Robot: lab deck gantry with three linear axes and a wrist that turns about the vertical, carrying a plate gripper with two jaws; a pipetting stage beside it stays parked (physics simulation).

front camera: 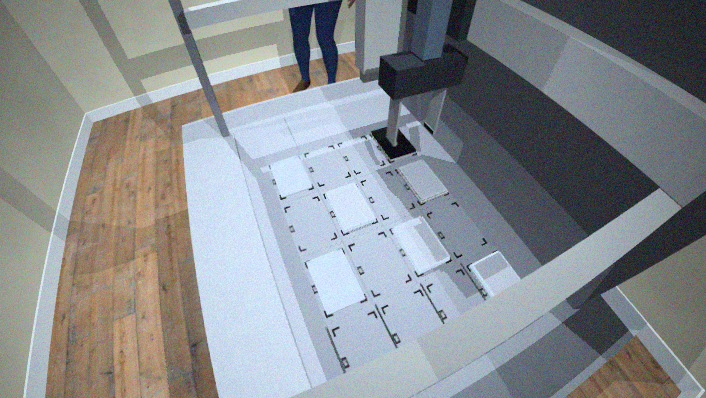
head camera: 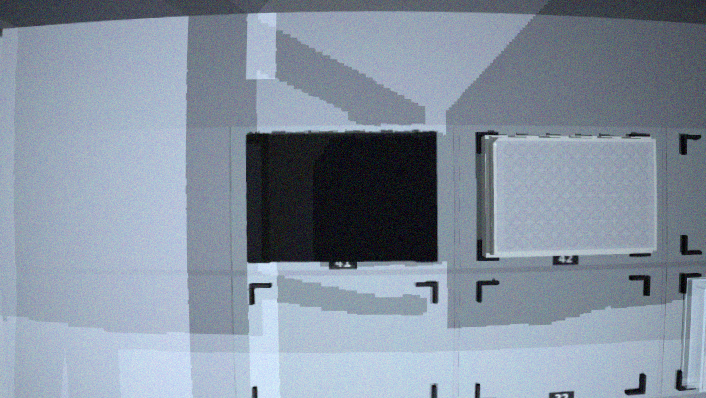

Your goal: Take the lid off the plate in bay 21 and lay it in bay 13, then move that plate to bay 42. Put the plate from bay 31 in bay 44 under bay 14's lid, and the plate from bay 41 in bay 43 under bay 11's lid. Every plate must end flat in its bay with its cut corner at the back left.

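Places are measured from the robot's base along level axes (x up, y left, z back), in centimetres.
Pixels of known places: gripper, fingertip midpoint: (front camera: 411,135); robot's base, link origin: (front camera: 270,166).
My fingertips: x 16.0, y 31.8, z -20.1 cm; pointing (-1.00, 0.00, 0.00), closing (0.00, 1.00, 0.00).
Ahead of a thing's pixels: the offset from my fingertips to its middle.
My gripper (front camera: 412,136) is open, raised at the back above the bay 42 area; its jaws do not show in the head view. The plate {dy +4.6, dx -15.3, dz -2.7 cm} (front camera: 424,181) (head camera: 575,196) from bay 21 lies unlidded in bay 42, its cut corner apparently back left. A black plate {dy +4.6, dx -14.7, dz +13.7 cm} (front camera: 384,141) (head camera: 370,200) sits in bay 41; its cut corner cannot be made out. One lid {dy -27.5, dx -15.6, dz +13.7 cm} (front camera: 292,175) lies in bay 11 and another lid {dy -27.5, dx -15.6, dz -19.1 cm} (front camera: 336,281) in bay 13. A plate with a clear lid {dy +4.5, dx -13.8, dz -35.5 cm} (front camera: 495,272) is in bay 44, partly hidden by a beam. Bays 31 and 43 hold no plate.
Another plate {dy -16.8, dx -15.3, dz -2.7 cm} (front camera: 350,207) stands in bay 22. One more plate {dy -6.1, dx -15.3, dz -19.1 cm} (front camera: 420,245) (head camera: 697,332) stands in bay 33, its edge showing at the head view's right. A pale beam (front camera: 550,270) crosses the front view's lower right. A person's legs (front camera: 314,45) show behind the deck.
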